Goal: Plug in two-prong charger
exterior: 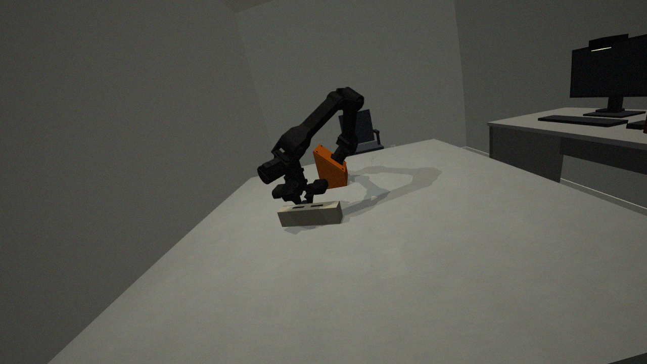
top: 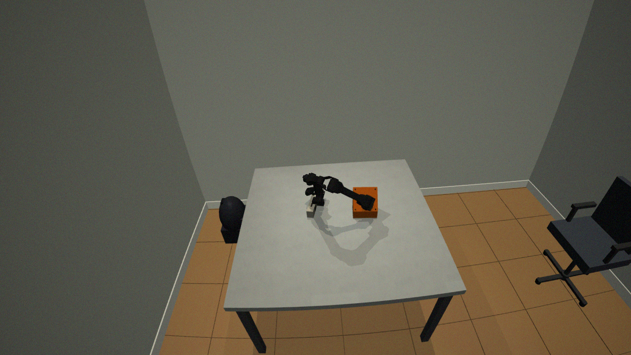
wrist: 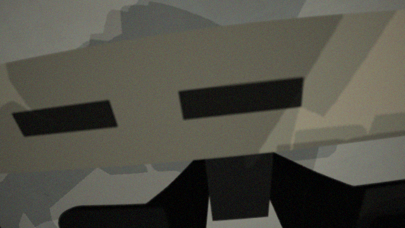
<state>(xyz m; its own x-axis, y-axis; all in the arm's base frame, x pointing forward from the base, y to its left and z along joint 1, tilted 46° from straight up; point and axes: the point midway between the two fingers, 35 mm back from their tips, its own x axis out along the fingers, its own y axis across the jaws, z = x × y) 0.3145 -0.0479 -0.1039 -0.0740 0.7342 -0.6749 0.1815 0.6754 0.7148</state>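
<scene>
The two-prong charger lies 20 mm ahead of my gripper tip and 10 mm above it.
</scene>
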